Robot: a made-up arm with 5 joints.
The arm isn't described. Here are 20 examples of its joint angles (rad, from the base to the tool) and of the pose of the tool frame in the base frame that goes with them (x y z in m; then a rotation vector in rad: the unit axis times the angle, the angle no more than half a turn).
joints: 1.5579 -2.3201 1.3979 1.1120 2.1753
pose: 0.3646 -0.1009 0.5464 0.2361 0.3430 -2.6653
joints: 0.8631 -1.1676 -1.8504 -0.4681 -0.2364
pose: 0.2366 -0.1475 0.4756 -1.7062 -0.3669 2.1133
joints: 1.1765 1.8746 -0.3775 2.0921 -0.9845
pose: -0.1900 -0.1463 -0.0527 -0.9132 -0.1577 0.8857
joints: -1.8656 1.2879 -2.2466 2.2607 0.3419
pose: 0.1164 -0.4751 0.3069 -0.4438 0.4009 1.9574
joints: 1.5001 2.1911 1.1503 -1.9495 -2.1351
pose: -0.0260 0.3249 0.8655 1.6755 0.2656 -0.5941
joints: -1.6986 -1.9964 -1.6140 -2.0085 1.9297
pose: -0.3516 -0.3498 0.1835 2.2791 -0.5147 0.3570
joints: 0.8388 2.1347 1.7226 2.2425 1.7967
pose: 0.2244 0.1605 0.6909 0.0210 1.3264 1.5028
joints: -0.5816 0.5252 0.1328 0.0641 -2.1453
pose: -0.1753 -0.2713 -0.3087 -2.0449 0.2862 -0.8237
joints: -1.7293 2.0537 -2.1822 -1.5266 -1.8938
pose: 0.0348 0.3957 0.3253 0.6887 -0.5640 -0.5201
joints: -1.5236 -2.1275 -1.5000 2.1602 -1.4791
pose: 0.5423 -0.3865 0.2892 -0.3995 -1.3436 -2.1981
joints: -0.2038 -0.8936 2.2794 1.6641 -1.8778
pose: -0.5329 0.1146 0.1890 0.8456 -0.1708 0.9557
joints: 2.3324 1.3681 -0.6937 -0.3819 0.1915
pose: -0.1745 0.2534 -0.1064 1.5161 -1.3329 1.4168
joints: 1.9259 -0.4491 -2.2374 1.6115 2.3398
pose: -0.6076 0.0249 0.2703 0.4239 -0.5139 0.6928
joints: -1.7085 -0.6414 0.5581 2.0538 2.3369
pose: -0.4581 -0.1948 0.0626 -1.3149 -0.3147 0.9873
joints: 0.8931 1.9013 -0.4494 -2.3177 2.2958
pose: 0.5197 -0.0778 0.3984 0.9403 1.3186 -1.8254
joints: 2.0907 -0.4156 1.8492 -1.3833 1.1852
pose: -0.2585 -0.2858 0.2719 2.1773 0.8168 -0.0990
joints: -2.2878 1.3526 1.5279 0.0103 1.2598
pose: -0.2279 -0.1000 -0.1485 0.5083 -1.7074 0.2931
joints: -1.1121 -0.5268 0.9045 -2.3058 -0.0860
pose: 0.3080 -0.2206 -0.0015 -0.8822 -1.6416 -1.8947
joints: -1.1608 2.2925 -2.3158 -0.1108 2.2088
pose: 0.4539 -0.0920 -0.1407 -1.3994 -1.8471 -0.6953
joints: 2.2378 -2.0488 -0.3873 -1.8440 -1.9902
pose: 0.4015 0.1159 -0.0397 -0.7556 -2.2057 1.8109
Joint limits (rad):
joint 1: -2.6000..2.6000
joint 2: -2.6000..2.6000
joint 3: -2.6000..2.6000
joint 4: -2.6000..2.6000
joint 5: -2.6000..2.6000
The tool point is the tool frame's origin. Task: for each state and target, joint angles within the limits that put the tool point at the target. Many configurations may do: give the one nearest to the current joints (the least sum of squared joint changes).
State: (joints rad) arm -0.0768 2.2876 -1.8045 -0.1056 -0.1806
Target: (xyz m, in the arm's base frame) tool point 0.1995 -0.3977 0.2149
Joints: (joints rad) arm -0.2691 2.4963 -1.5858 -0.6858 -0.2989
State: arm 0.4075 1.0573 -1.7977 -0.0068 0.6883
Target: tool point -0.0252 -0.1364 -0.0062
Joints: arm 0.4347 0.7762 -1.9103 -0.4067 0.3793
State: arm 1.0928 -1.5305 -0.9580 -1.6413 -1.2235
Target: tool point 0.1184 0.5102 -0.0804
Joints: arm 1.4674 -1.1172 -1.2890 -2.2038 -1.6318
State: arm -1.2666 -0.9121 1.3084 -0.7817 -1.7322
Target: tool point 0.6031 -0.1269 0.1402
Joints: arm -1.7363 -0.8692 1.8926 -0.8126 -1.5519
